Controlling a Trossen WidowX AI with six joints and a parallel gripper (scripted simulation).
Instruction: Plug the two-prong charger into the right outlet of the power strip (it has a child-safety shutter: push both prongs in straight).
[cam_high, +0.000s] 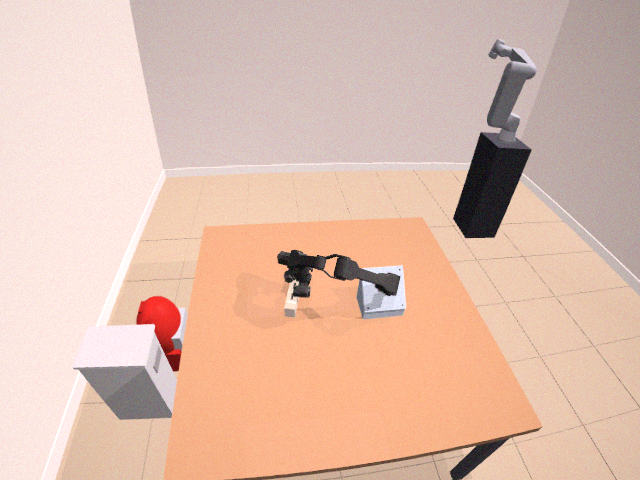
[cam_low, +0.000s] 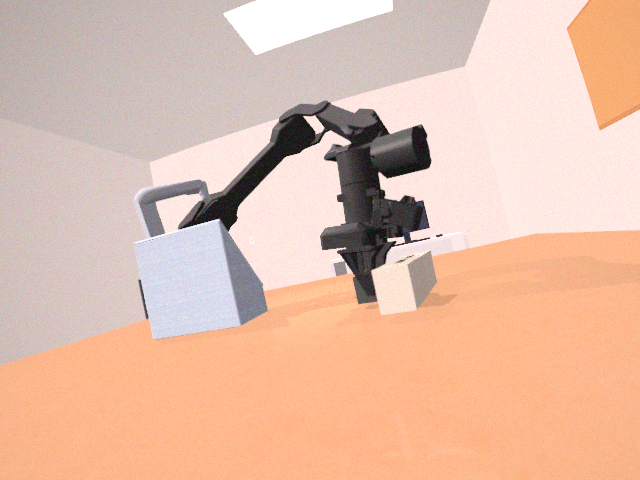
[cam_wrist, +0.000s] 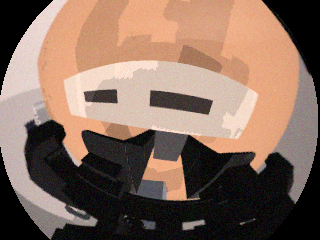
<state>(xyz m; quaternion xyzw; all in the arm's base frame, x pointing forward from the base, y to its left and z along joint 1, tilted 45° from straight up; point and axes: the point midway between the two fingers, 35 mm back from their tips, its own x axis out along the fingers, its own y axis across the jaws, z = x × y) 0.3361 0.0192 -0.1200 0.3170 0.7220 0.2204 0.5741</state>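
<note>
Now: gripper tip 2 cm short of the two-prong charger and 1 cm below it.
</note>
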